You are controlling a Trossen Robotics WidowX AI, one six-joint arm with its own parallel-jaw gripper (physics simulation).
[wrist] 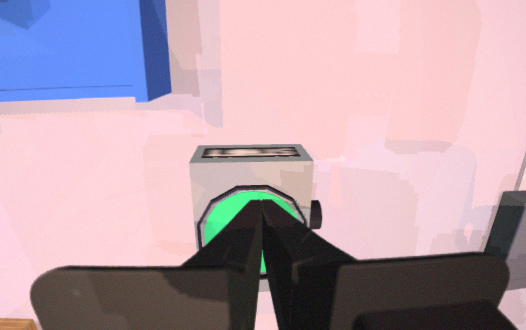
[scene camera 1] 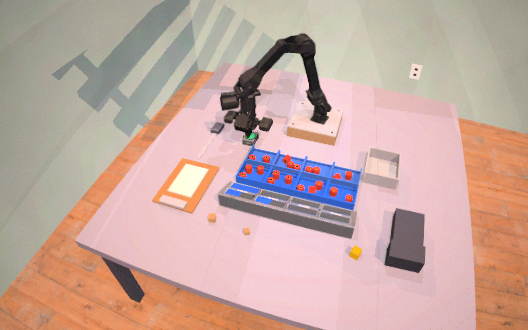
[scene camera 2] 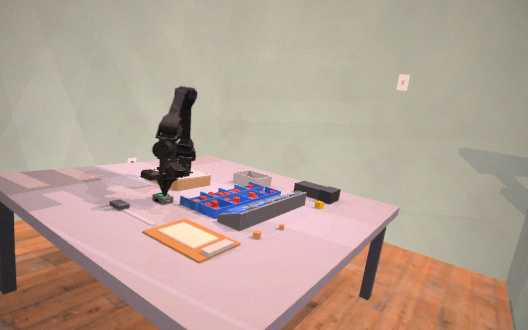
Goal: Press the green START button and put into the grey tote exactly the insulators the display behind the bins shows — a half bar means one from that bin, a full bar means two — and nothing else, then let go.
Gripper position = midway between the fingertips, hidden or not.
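Note:
You'd see my gripper (scene camera 2: 164,195) here; scene camera 1 shows my gripper (scene camera 1: 248,137) as well, and so does the wrist view, with my gripper (wrist: 260,210) in it. There's also a grey tote (scene camera 1: 382,168), a dark box (scene camera 1: 406,250) and a grey display bar (scene camera 1: 284,215). Scene camera 2 has the grey display bar (scene camera 2: 239,221) in it too.

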